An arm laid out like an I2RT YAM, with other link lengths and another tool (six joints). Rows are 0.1 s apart.
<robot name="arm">
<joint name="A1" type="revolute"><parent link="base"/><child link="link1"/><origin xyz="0 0 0.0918"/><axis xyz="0 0 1"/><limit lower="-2.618" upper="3.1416"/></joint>
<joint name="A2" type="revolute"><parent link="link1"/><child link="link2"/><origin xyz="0.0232 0.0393 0.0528" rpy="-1.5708 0 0"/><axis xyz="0 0 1"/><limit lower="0" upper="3.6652"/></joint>
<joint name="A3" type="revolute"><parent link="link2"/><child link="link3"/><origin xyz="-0.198 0 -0.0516" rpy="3.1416 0 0"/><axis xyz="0 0 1"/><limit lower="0" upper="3.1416"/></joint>
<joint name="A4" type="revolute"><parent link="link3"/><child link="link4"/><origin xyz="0.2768 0.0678 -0.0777"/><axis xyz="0 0 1"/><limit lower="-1.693" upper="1.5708"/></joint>
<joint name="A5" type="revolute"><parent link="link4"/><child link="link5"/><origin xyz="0.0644 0.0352 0.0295" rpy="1.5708 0 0"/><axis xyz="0 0 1"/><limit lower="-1.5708" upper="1.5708"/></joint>
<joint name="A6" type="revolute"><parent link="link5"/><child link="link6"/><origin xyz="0.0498 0 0.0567" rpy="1.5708 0 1.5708"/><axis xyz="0 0 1"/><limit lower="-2.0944" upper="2.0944"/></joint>
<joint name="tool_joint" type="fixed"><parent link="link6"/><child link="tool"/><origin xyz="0.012 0.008 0" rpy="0 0.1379 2.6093"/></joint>
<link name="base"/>
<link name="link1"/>
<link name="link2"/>
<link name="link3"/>
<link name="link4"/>
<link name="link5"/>
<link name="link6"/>
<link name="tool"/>
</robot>
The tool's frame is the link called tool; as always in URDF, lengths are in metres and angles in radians.
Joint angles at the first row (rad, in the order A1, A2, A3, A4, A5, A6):
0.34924 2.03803 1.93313 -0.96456 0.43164 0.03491
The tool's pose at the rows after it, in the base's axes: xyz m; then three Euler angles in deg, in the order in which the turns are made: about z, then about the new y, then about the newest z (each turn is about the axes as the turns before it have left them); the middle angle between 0 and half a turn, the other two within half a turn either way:
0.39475 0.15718 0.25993 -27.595 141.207 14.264
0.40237 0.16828 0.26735 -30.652 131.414 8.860
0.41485 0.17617 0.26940 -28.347 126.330 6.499
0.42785 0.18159 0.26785 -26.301 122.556 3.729
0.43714 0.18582 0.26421 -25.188 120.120 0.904
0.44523 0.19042 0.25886 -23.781 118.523 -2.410
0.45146 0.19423 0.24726 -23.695 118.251 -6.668
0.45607 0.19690 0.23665 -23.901 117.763 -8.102
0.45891 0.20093 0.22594 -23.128 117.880 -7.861
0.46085 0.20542 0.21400 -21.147 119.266 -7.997
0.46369 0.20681 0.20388 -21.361 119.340 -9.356
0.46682 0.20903 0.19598 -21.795 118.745 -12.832
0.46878 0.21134 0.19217 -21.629 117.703 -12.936
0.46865 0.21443 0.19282 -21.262 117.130 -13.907
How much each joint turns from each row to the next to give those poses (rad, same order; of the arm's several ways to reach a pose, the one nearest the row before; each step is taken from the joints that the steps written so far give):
0.03701 0.00459 -0.00191 0.07630 0.18044 -0.12932
0.02859 0.00877 0.00001 0.13886 0.14876 -0.12019
0.00727 0.01640 0.00001 0.14608 0.02444 -0.14684
-0.00039 0.02401 -0.00003 0.13313 -0.00077 -0.14037
0.00000 0.02364 -0.00003 0.09312 -0.00382 -0.10532
0.00076 0.02485 0.00006 0.07667 -0.01717 -0.10223
0.00115 0.03320 0.00004 0.04344 -0.00840 -0.08087
0.00115 0.02932 -0.00009 0.03934 0.00384 -0.03012
0.00457 0.02637 0.00008 0.02743 -0.00802 0.00037
0.00457 0.02439 -0.00005 0.00690 -0.03511 -0.00078
0.00000 0.02481 0.00003 0.02248 -0.00038 -0.02059
0.00115 0.02287 -0.00004 0.03398 0.00305 -0.06447
0.00267 0.01371 -0.00042 0.03703 0.00572 -0.01756
0.00535 0.00158 0.00009 0.01484 0.00002 -0.02630

